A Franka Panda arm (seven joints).
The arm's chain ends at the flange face. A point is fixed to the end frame.
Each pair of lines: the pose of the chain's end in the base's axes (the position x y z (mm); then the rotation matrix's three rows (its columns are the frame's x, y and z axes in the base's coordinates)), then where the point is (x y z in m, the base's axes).
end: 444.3 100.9 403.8; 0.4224 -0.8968 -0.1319; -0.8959 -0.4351 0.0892; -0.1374 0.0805 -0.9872
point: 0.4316 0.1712 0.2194
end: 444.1 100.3 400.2; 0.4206 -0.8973 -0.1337; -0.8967 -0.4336 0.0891; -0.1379 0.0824 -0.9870
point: 0.4311 0.1705 0.2158
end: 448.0 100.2 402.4; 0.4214 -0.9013 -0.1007; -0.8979 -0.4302 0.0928; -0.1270 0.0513 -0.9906
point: 0.4414 0.1711 0.2179
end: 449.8 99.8 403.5; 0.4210 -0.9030 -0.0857; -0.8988 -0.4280 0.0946; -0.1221 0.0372 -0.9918
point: 0.4461 0.1710 0.2190
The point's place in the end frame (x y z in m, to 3 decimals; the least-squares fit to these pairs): -0.043 -0.034 0.190
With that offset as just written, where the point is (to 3 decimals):
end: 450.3 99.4 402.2; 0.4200 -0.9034 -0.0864; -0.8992 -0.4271 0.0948; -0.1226 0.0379 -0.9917
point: 0.447 0.171 0.218
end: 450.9 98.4 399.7; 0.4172 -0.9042 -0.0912; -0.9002 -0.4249 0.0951; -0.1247 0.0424 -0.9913
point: 0.446 0.170 0.215
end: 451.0 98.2 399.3; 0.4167 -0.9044 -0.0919; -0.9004 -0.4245 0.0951; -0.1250 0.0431 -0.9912
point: 0.446 0.169 0.215
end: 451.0 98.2 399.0; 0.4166 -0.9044 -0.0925; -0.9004 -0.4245 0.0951; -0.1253 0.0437 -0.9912
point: 0.446 0.169 0.215
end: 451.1 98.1 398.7; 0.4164 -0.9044 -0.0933; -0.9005 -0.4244 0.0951; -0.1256 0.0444 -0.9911
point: 0.446 0.169 0.214
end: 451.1 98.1 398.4; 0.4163 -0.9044 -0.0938; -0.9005 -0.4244 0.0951; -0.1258 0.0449 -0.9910
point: 0.446 0.169 0.214
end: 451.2 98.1 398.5; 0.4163 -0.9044 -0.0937; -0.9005 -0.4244 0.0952; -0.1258 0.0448 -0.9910
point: 0.446 0.169 0.214
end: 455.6 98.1 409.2; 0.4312 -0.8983 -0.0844; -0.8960 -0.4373 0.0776; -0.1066 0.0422 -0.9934
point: 0.452 0.166 0.224
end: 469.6 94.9 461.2; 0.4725 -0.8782 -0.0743; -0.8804 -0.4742 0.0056; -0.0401 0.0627 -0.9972
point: 0.465 0.150 0.271
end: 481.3 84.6 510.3; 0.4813 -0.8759 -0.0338; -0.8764 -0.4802 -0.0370; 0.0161 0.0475 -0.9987
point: 0.484 0.132 0.318
